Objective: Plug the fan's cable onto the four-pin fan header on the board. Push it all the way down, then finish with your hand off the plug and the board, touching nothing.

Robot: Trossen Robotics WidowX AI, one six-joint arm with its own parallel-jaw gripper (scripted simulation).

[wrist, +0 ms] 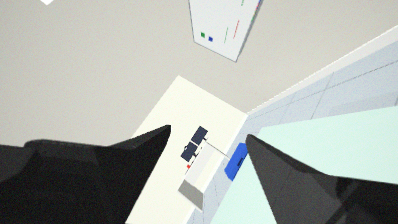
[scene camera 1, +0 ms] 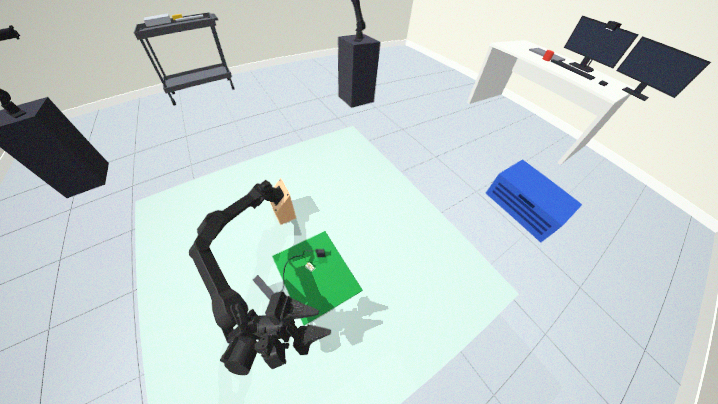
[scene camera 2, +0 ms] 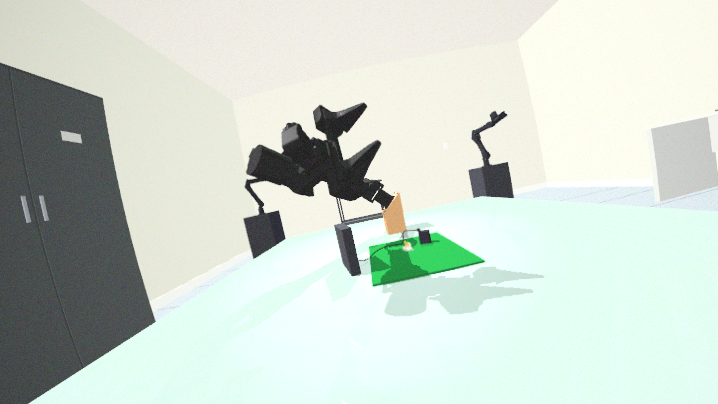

Labels:
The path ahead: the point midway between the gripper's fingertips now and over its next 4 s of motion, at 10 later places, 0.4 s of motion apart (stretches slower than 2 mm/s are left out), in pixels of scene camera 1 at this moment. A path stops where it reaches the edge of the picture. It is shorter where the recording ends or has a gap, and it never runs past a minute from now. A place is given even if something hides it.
The gripper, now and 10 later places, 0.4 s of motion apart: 325, 322; 346, 292; 345, 242; 321, 234; 321, 247; 322, 249; 322, 251; 322, 253; 322, 253; 321, 249; 315, 254

